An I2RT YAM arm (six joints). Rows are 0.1 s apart.
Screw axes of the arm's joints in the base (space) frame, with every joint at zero. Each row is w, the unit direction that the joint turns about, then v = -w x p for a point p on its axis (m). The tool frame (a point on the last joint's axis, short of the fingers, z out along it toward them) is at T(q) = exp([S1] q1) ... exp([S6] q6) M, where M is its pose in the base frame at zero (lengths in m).
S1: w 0 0 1 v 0.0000 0.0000 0.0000
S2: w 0 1 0 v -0.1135 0.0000 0.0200
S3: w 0 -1 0 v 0.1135 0.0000 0.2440
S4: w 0 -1 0 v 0.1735 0.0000 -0.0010
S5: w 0 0 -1 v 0.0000 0.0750 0.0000
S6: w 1 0 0 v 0.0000 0.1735 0.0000
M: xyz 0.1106 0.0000 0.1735 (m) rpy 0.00 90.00 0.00 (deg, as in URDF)
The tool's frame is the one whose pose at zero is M.
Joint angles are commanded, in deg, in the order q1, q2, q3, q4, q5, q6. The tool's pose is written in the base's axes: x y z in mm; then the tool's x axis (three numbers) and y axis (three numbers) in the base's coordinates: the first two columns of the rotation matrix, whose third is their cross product. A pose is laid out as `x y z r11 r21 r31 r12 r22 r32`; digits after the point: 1 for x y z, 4 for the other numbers.
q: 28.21, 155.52, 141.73, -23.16, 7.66, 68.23
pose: 530.8 279.4 157.1 -0.5444 0.7524 -0.3708 0.3530 0.6065 0.7124
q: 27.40, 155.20, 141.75, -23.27, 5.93, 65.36
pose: 534.0 272.7 160.2 -0.5705 0.7226 -0.3903 0.3223 0.6342 0.7028
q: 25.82, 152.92, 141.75, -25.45, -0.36, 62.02
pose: 535.5 259.4 179.7 -0.6406 0.6711 -0.3732 0.2677 0.6507 0.7106
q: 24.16, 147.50, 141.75, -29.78, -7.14, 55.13
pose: 528.7 242.0 227.0 -0.7121 0.5728 -0.4060 0.1501 0.6891 0.7090
